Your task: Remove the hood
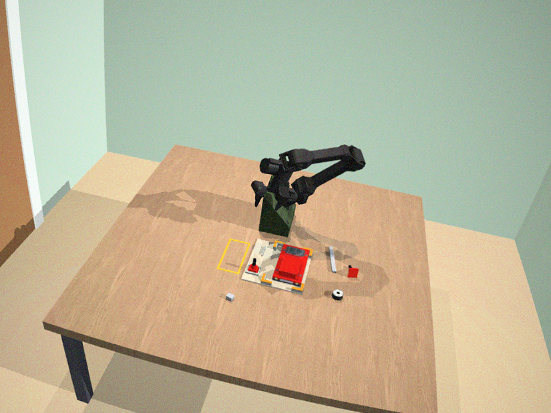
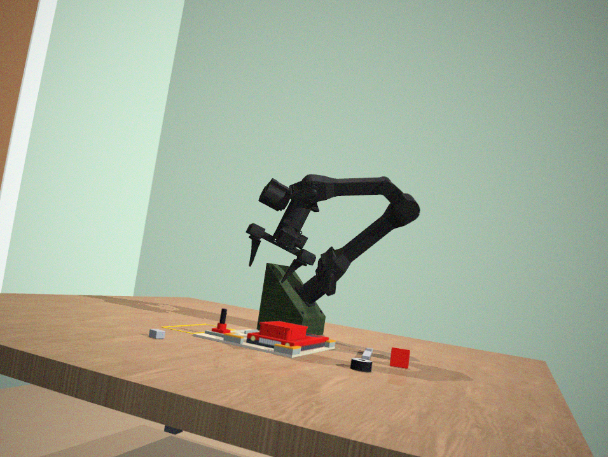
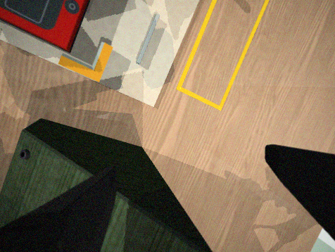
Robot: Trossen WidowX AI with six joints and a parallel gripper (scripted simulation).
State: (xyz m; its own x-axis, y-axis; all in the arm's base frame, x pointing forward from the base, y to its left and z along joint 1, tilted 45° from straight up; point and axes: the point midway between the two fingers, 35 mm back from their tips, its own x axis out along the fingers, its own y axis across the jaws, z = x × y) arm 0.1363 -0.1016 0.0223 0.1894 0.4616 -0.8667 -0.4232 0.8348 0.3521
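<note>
The red hood lies 19 cm ahead of my gripper tip, 13 cm to the left of it and 10 cm below it. Also, from my gripper tip: small grey block 37 cm ahead, 6 cm to the right, 14 cm below; then black wheel 27 cm ahead, 32 cm to the left, 14 cm below; then grey bar 6 cm ahead, 30 cm to the left, 14 cm below.
</note>
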